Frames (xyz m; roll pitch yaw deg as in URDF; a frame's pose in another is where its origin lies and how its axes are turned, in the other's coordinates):
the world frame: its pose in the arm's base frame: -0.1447 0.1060 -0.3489 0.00 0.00 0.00
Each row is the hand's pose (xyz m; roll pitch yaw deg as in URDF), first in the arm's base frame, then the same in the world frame.
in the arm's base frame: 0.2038 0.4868 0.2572 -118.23 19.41 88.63
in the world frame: 0.3485 0.3808 0.6061 -118.23 19.41 88.63
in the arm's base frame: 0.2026 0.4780 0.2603 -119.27 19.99 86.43
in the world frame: 0.3473 0.3720 0.6092 -119.27 19.99 86.43
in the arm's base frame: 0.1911 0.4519 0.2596 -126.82 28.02 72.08
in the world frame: 0.3358 0.3459 0.6085 -126.82 28.02 72.08
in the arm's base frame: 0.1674 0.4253 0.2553 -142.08 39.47 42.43
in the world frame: 0.3121 0.3193 0.6042 -142.08 39.47 42.43
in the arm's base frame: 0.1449 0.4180 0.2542 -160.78 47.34 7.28
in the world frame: 0.2896 0.3120 0.6031 -160.78 47.34 7.28
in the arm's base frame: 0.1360 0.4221 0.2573 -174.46 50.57 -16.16
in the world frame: 0.2807 0.3161 0.6062 -174.46 50.57 -16.16
